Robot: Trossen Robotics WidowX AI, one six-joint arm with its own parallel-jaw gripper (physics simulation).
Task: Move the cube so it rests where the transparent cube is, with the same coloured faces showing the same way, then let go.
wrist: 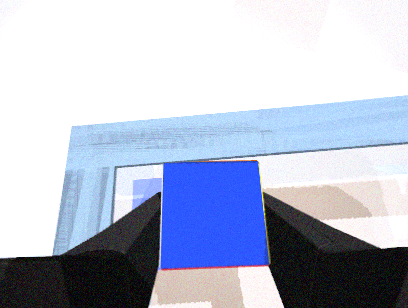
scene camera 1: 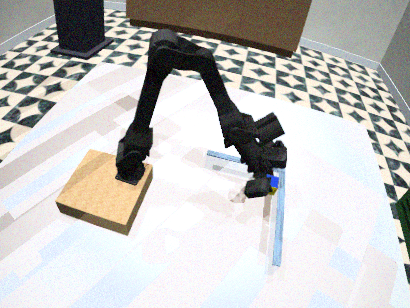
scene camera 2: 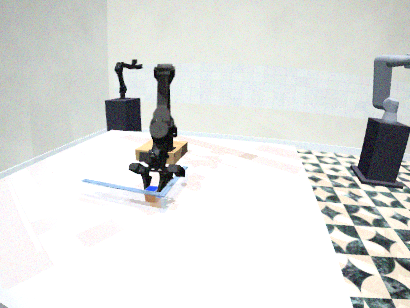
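Where they show: gripper, fingertip midpoint: (wrist: pixel 209 199) (scene camera 1: pixel 272 185); arm's base, origin of the base link: (scene camera 1: pixel 130 173).
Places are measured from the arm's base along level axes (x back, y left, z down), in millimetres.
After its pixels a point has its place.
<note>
My gripper (scene camera 1: pixel 268 183) {x -378, y 135, z 21 mm} (scene camera 2: pixel 153 188) {x -378, y 135, z 21 mm} (wrist: pixel 209 199) {x -378, y 135, z 21 mm} points down and is shut on the cube (scene camera 1: pixel 273 181) {x -375, y 133, z 0 mm} (scene camera 2: pixel 152 189) {x -376, y 138, z -1 mm} (wrist: pixel 212 220) {x -367, y 133, z 0 mm}. The cube's blue face is up. Its yellow side shows in scene camera 1, its orange side in scene camera 2. In the wrist view thin edges show orange at the top, yellow at the right and red at the bottom. The transparent cube (wrist: pixel 144 189) {x -382, y 166, z 17 mm} shows as a pale blue patch left of the held cube, lower than its top and partly hidden by the cube and left finger. Its side colours are hidden.
A clear L-shaped wall with a light blue top edge (scene camera 1: pixel 280 225) {x -414, y -12, z -3 mm} (scene camera 2: pixel 110 184) {x -409, y -6, z -3 mm} (wrist: pixel 210 136) {x -400, y 134, z -3 mm} stands close beside the cube; its corner is at the upper left in the wrist view. The arm's wooden base block (scene camera 1: pixel 102 185) {x 50, y -66, z 2 mm} (scene camera 2: pixel 179 153) {x 29, y 49, z 25 mm} stands further back.
</note>
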